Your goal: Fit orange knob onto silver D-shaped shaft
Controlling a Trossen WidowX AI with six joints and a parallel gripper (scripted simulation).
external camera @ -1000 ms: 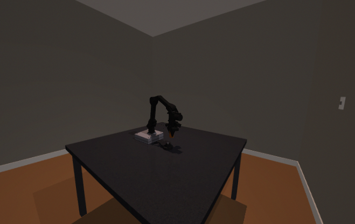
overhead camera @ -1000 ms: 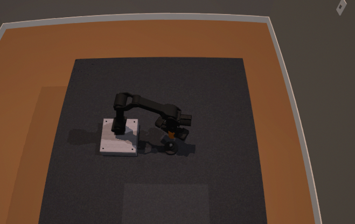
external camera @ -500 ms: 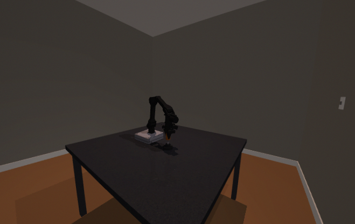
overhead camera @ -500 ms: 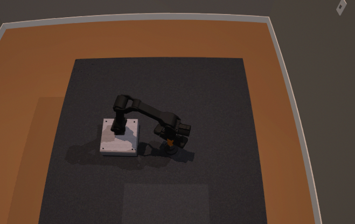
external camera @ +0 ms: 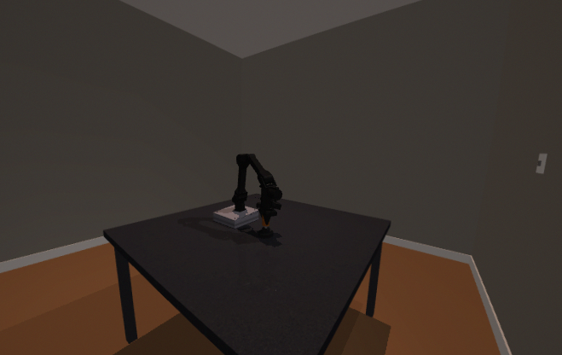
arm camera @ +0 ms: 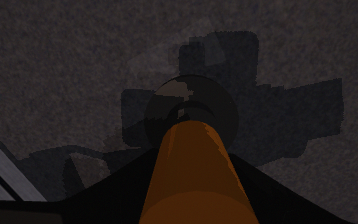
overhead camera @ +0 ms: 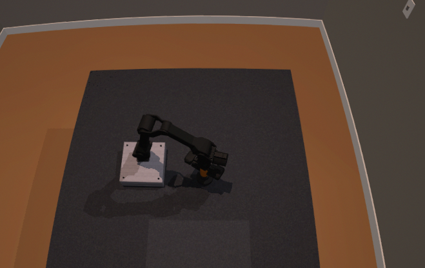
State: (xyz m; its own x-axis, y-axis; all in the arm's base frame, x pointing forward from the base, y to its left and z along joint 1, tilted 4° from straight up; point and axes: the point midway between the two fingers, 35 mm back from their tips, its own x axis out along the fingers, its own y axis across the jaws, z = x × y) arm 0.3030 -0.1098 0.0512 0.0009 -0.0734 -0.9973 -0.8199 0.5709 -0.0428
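My gripper tip is now 4 cm above the round pedestal with shaft. The rest, counted from my gripper tip: orange knob 3 cm above.
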